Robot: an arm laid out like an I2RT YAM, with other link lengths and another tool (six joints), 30 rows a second.
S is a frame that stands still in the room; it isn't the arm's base.
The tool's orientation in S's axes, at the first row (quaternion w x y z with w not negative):
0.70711, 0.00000, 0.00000, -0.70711
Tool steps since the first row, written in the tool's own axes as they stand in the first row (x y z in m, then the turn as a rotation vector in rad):
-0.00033, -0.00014, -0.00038, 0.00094, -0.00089, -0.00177
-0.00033, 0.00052, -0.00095, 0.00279, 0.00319, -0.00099
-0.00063, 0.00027, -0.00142, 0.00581, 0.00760, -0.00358
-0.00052, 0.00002, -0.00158, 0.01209, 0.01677, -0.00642
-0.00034, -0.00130, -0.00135, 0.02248, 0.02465, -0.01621
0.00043, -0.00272, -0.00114, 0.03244, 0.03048, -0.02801
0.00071, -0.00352, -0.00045, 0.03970, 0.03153, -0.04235
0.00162, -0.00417, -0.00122, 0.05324, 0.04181, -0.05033
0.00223, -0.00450, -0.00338, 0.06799, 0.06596, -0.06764
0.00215, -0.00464, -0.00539, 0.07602, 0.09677, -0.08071
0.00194, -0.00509, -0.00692, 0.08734, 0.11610, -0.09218
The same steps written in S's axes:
-0.00014, 0.00033, -0.00038, -0.00089, -0.00094, -0.00177
0.00052, 0.00033, -0.00095, 0.00319, -0.00279, -0.00099
0.00027, 0.00063, -0.00142, 0.00760, -0.00581, -0.00358
0.00002, 0.00052, -0.00158, 0.01677, -0.01209, -0.00642
-0.00130, 0.00034, -0.00135, 0.02465, -0.02248, -0.01621
-0.00272, -0.00043, -0.00114, 0.03048, -0.03244, -0.02801
-0.00352, -0.00071, -0.00045, 0.03153, -0.03970, -0.04235
-0.00417, -0.00162, -0.00122, 0.04181, -0.05324, -0.05033
-0.00450, -0.00223, -0.00338, 0.06596, -0.06799, -0.06764
-0.00464, -0.00215, -0.00539, 0.09677, -0.07602, -0.08071
-0.00509, -0.00194, -0.00692, 0.11610, -0.08734, -0.09218

